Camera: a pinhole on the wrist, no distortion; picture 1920 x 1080 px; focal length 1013.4 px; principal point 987.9 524.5 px. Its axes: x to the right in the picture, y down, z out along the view. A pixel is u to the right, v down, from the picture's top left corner.
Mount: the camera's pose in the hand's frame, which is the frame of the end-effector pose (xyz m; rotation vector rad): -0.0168 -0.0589 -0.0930 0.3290 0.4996 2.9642
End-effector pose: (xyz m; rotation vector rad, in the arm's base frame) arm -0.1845 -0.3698 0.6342 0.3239 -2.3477 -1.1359
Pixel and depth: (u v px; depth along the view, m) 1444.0 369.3 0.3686
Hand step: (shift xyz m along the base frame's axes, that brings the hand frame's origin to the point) -0.0653 0.2917 -0.0609
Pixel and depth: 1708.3 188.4 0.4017
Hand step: 0.0065 0.4154 -0.0315
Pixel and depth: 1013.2 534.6 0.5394
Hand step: -0.2993 0.2964 -0.0985
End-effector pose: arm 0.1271 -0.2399 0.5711 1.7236 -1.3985 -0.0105
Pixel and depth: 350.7 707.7 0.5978
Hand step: -0.0160 -0.6368 -0.0376
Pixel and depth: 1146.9 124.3 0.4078
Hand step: -0.2906 -0.1632 0.0107
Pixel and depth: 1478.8 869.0 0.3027
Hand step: -0.1308 -0.0777 -0.2231
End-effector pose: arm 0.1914 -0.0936 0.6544 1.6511 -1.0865 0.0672
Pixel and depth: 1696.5 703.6 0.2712
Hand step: -0.1851 -0.0799 -0.1532
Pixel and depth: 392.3 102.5 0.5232
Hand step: -0.0526 -0.4527 0.3209
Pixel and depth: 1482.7 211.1 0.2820
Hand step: -0.2095 -0.0795 -0.0101
